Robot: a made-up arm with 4 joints. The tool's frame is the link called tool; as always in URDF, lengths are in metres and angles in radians.
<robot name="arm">
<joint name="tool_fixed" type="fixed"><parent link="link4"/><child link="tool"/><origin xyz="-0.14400 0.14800 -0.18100" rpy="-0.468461 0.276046 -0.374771"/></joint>
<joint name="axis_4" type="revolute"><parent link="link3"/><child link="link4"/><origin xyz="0.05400 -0.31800 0.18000"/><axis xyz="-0.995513 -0.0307 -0.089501"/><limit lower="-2.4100" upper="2.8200" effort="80" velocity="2.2"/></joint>
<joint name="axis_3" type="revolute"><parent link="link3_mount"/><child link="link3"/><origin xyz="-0.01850 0.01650 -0.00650"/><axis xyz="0 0 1"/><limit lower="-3.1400" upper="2.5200" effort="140" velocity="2.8"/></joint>
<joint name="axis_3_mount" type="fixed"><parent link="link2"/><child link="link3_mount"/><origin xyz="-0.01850 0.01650 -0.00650"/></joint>
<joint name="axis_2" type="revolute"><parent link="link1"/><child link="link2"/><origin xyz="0.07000 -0.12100 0.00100"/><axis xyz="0.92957 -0.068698 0.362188"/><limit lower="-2.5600" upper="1.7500" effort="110" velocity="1.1"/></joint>
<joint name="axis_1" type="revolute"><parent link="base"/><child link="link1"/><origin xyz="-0.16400 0.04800 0.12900"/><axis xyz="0.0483 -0.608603 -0.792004"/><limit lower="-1.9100" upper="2.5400" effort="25" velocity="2.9"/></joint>
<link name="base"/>
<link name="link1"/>
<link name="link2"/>
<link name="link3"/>
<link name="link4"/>
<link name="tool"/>
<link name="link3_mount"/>
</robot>
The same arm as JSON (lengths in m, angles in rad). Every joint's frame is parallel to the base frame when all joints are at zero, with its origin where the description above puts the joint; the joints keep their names.
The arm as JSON. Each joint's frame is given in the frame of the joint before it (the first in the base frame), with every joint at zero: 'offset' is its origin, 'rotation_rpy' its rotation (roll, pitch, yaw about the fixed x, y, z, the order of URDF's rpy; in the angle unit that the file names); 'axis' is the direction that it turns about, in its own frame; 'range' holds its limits. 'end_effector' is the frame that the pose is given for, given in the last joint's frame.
{"length_unit": "m", "angle_unit": "rad", "chain": [
  {"id": "axis_1", "offset": [-0.164, 0.048, 0.129], "rotation_rpy": [0.0, 0.0, 0.0], "axis": [0.0483, -0.608603, -0.792004], "range": [-1.91, 2.54]},
  {"id": "axis_2", "offset": [0.07, -0.121, 0.001], "rotation_rpy": [0.0, 0.0, 0.0], "axis": [0.92957, -0.068698, 0.362188], "range": [-2.56, 1.75]},
  {"id": "axis_3", "offset": [-0.037, 0.033, -0.013], "rotation_rpy": [0.0, 0.0, 0.0], "axis": [0.0, 0.0, 1.0], "range": [-3.14, 2.52]},
  {"id": "axis_4", "offset": [0.054, -0.318, 0.18], "rotation_rpy": [0.0, 0.0, 0.0], "axis": [-0.995513, -0.0307, -0.089501], "range": [-2.41, 2.82]}
], "end_effector": {"offset": [-0.144, 0.148, -0.181], "rotation_rpy": [-0.4685, 0.276, -0.3748]}}

